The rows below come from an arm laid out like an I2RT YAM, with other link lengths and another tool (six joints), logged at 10 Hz.
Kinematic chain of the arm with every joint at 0, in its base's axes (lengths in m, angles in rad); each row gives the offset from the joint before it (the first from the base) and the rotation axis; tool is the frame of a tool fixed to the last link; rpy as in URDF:
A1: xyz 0 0 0.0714 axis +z
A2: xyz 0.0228 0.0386 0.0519 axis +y
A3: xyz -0.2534 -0.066 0 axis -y
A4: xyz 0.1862 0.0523 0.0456 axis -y
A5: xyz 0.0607 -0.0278 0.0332 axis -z
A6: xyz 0.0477 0 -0.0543 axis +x
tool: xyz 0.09 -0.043 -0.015 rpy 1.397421 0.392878 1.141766
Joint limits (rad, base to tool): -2.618..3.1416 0..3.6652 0..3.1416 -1.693..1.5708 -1.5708..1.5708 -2.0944..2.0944
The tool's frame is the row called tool.
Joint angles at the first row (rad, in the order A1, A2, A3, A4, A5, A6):
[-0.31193 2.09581 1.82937 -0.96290 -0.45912 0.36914]
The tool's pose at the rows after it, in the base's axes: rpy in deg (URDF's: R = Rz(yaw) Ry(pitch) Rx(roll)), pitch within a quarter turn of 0, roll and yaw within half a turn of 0; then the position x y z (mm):
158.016 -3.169 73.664 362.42 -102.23 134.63
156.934 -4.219 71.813 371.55 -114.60 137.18
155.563 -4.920 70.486 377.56 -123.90 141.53
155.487 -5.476 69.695 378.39 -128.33 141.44
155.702 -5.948 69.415 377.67 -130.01 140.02
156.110 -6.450 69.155 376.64 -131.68 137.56
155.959 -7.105 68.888 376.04 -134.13 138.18
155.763 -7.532 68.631 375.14 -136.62 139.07
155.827 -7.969 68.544 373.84 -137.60 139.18
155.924 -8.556 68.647 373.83 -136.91 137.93
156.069 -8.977 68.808 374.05 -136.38 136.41
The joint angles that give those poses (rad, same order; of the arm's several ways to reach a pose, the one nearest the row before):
[-0.35173 2.14724 1.92297 -0.98400 -0.47022 0.38151]
[-0.38028 2.18628 1.99856 -0.99683 -0.48656 0.39476]
[-0.40094 2.20417 2.04684 -0.99914 -0.49744 0.40542]
[-0.41366 2.21294 2.05998 -1.00001 -0.50588 0.41118]
[-0.42122 2.21596 2.05709 -0.99806 -0.51443 0.41169]
[-0.42925 2.22114 2.05307 -0.99684 -0.52373 0.41099]
[-0.43983 2.22101 2.05334 -0.99573 -0.53659 0.41033]
[-0.44939 2.21888 2.05201 -0.99444 -0.54548 0.40892]
[-0.45596 2.21688 2.04759 -0.99481 -0.55444 0.40682]
[-0.45812 2.21779 2.04073 -0.98949 -0.56536 0.40695]
[-0.45937 2.22136 2.03798 -0.98715 -0.57363 0.40539]

